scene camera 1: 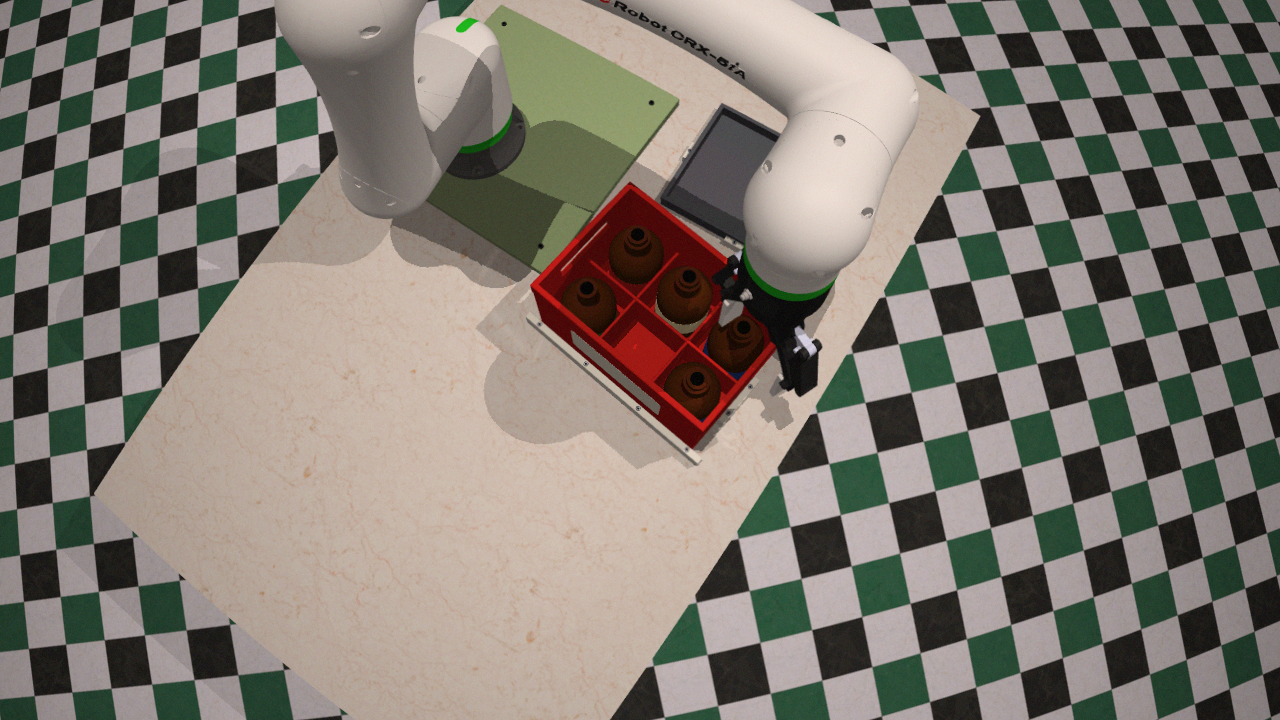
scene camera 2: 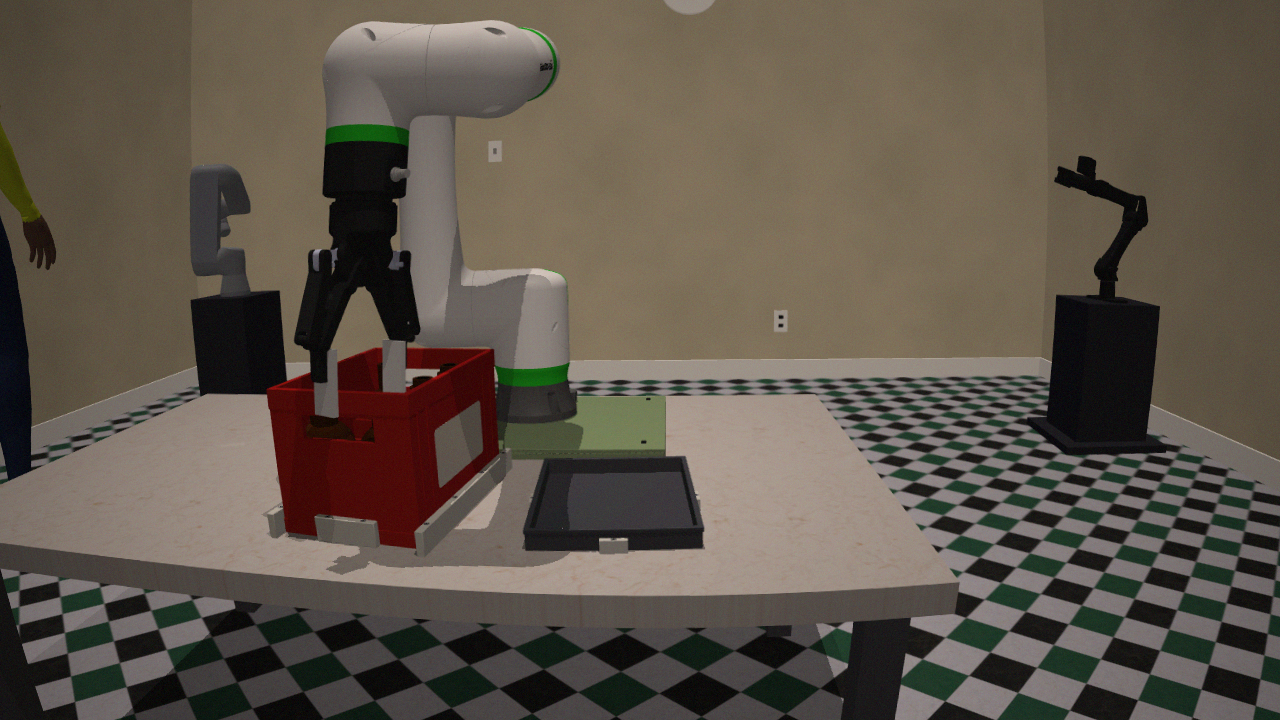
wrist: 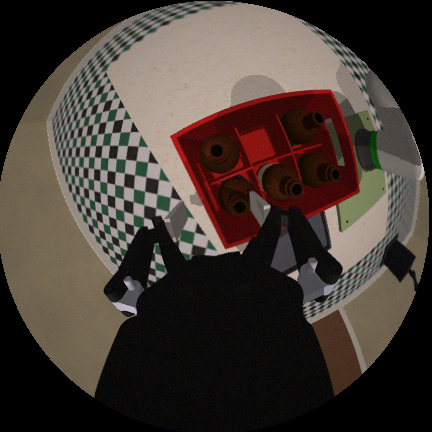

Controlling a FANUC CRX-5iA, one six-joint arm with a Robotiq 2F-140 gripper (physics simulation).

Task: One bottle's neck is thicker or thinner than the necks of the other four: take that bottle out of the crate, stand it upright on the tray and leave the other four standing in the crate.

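Where they show: gripper, fingertip midpoint: (scene camera 1: 755, 352) (scene camera 2: 362, 408) (wrist: 217, 204); arm's base, origin of the base link: (scene camera 1: 478, 137) (scene camera 2: 534, 413) (wrist: 365, 149).
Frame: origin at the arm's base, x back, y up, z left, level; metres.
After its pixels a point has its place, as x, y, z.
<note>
A red crate (scene camera 1: 657, 214) @(-0.332, 0.148, 0.013) (scene camera 2: 358, 483) @(-0.549, 0.059, -0.060) (wrist: 250, 112) @(-0.426, 0.126, -0.162) has six compartments. Five brown bottles stand in it: a blue-labelled one (scene camera 1: 735, 344) @(-0.510, 0.126, -0.055) (wrist: 235, 195) @(-0.505, 0.140, -0.054), a cream-labelled one (scene camera 1: 684, 295) @(-0.421, 0.123, -0.044) (wrist: 280, 180) @(-0.426, 0.118, -0.042), and three others (scene camera 1: 693, 389) @(-0.506, 0.146, -0.137) (scene camera 1: 635, 255) @(-0.339, 0.119, -0.039) (scene camera 1: 588, 306) @(-0.336, 0.119, -0.130); one compartment is empty. The neck difference is too small to tell. My gripper (scene camera 1: 756, 347) @(-0.537, 0.141, -0.052) (scene camera 2: 360, 399) @(-0.537, 0.141, -0.052) (wrist: 217, 204) @(-0.537, 0.141, -0.052) is open and empty, pointing down over the crate's end at the blue-labelled bottle. One finger is outside the end wall, the other between the blue- and cream-labelled bottles. The dark tray (scene camera 1: 716, 170) @(-0.318, -0.008, 0.186) (scene camera 2: 617, 501) @(-0.386, -0.008, 0.204) (wrist: 282, 250) @(-0.441, -0.008, 0.206) holds no bottle.
Pale guide strips (scene camera 1: 617, 389) @(-0.418, 0.017, -0.173) (scene camera 2: 465, 501) @(-0.444, 0.005, 0.027) lie along the crate's base on the table (scene camera 1: 375, 429) @(-0.184, -0.013, -0.431) (scene camera 2: 760, 510) @(-0.393, -0.013, 0.379). The green base plate (scene camera 1: 581, 89) @(-0.071, 0.002, 0.163) (scene camera 2: 617, 420) @(-0.040, 0.001, 0.152) (wrist: 350, 212) @(-0.149, 0.003, 0.187) carries the arm beside the crate. The tray lies beside the crate's long side.
</note>
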